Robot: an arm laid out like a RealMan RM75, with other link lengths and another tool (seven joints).
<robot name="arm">
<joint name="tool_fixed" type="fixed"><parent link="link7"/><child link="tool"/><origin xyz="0.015 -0.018 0.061" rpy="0.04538 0 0.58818"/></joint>
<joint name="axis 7" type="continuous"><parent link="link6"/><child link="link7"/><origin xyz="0 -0.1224 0" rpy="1.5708 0 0"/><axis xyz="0 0 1"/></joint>
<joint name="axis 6" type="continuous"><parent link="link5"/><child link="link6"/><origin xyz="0 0 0" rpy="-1.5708 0 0"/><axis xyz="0 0 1"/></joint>
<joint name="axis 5" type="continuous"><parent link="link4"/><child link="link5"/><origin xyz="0 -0.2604 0" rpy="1.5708 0 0"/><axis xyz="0 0 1"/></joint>
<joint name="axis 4" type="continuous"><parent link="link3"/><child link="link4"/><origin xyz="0 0 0" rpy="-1.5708 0 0"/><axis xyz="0 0 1"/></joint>
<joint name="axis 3" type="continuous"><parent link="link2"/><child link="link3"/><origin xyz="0 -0.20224 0" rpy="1.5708 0 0"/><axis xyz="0 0 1"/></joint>
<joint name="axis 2" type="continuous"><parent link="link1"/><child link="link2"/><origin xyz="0 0 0" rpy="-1.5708 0 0"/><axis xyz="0 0 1"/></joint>
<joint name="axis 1" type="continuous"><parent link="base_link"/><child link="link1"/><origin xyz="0 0 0.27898" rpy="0 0 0"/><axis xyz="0 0 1"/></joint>
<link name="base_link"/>
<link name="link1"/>
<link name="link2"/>
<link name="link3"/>
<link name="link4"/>
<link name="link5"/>
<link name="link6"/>
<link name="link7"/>
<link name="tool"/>
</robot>
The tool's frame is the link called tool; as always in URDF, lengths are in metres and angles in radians. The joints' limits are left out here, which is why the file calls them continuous.
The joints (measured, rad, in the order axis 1, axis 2, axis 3, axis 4, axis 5, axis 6, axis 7), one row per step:
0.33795, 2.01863, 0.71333, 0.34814, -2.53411, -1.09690, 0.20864
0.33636, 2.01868, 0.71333, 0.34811, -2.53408, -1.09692, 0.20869
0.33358, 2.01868, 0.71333, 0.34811, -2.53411, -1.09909, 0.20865
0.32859, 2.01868, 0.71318, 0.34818, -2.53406, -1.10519, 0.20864
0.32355, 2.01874, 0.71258, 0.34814, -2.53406, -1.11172, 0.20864
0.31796, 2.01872, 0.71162, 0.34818, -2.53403, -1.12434, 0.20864
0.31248, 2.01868, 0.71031, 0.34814, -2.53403, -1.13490, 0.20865
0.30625, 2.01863, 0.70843, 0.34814, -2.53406, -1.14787, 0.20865
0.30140, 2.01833, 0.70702, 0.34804, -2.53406, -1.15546, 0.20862
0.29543, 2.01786, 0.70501, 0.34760, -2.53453, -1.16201, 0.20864
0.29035, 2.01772, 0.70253, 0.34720, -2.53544, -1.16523, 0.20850
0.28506, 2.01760, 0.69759, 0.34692, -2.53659, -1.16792, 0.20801
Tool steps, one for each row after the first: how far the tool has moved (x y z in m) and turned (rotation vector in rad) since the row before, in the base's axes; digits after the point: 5 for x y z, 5 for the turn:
0.00055, -0.00049, -0.00001, 0.00000, 0.00009, -0.00163
0.00062, -0.00083, 0.00020, 0.00100, 0.00092, -0.00109
0.00073, -0.00149, 0.00053, 0.00274, 0.00274, -0.00024
0.00067, -0.00159, 0.00046, 0.00251, 0.00274, 0.00020
-0.00014, -0.00176, 0.00099, 0.00512, 0.00532, 0.00449
0.00016, -0.00181, 0.00074, 0.00386, 0.00421, 0.00314
-0.00003, -0.00211, 0.00086, 0.00451, 0.00511, 0.00452
0.00049, -0.00164, 0.00056, 0.00248, 0.00254, 0.00151
0.00111, -0.00212, 0.00038, 0.00119, 0.00133, -0.00006
0.00114, -0.00197, -0.00023, -0.00113, -0.00021, -0.00115
0.00106, -0.00239, -0.00083, -0.00356, -0.00135, -0.00037

